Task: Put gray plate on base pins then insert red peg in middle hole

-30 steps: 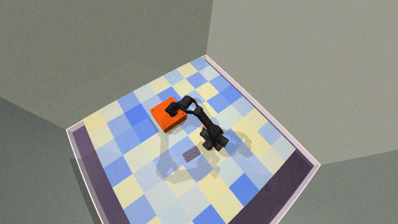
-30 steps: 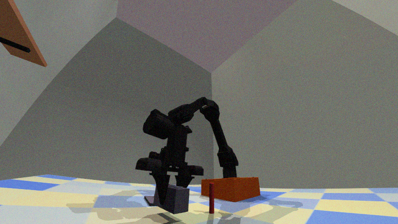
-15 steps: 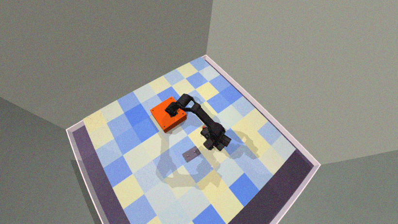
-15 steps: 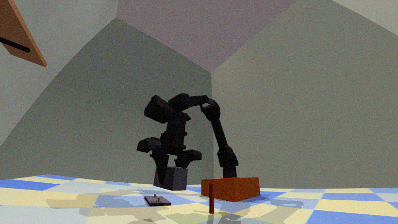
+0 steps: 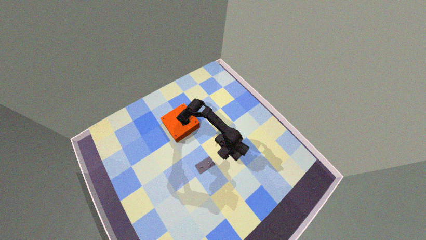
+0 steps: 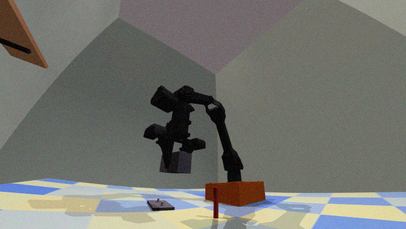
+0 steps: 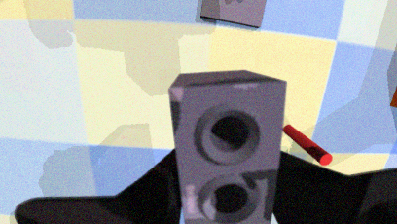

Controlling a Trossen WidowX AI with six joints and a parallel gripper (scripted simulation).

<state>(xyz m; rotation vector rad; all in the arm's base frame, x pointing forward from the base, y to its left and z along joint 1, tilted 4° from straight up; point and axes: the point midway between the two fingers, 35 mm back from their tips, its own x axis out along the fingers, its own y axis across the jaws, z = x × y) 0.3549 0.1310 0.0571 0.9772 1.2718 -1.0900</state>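
The base lies 10 mm behind my gripper tip, 160 mm to the right of it and 110 mm below it. Also, from my gripper tip: red peg (130 mm behind, 20 mm to the left, 80 mm below); then gray plate (30 mm above).
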